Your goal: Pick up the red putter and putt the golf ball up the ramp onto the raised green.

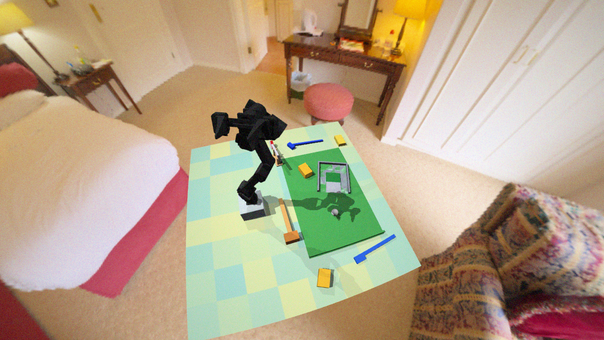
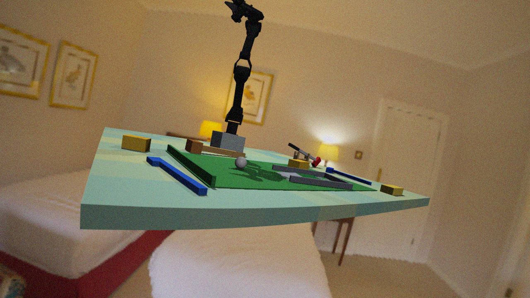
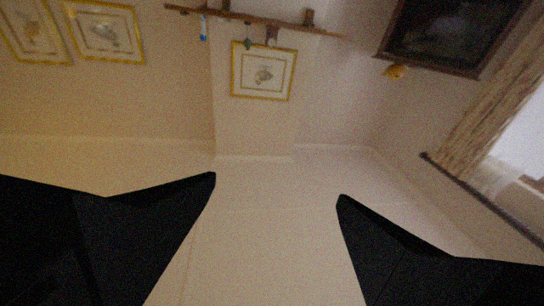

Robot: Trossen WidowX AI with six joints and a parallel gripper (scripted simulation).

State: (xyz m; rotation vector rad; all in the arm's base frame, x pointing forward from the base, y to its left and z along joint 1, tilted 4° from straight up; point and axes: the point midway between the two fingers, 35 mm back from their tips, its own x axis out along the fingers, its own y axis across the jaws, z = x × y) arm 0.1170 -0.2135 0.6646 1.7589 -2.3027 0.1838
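Right now my gripper tip is 80 mm short of the tan stand, 580 mm to the right of it and 750 mm above it. From my gripper tip the other things lie so: white golf ball (410 mm ahead, 110 mm to the left, 760 mm below); red putter (70 mm ahead, 610 mm to the left, 720 mm below); green mat (390 mm ahead, 260 mm to the left, 790 mm below).
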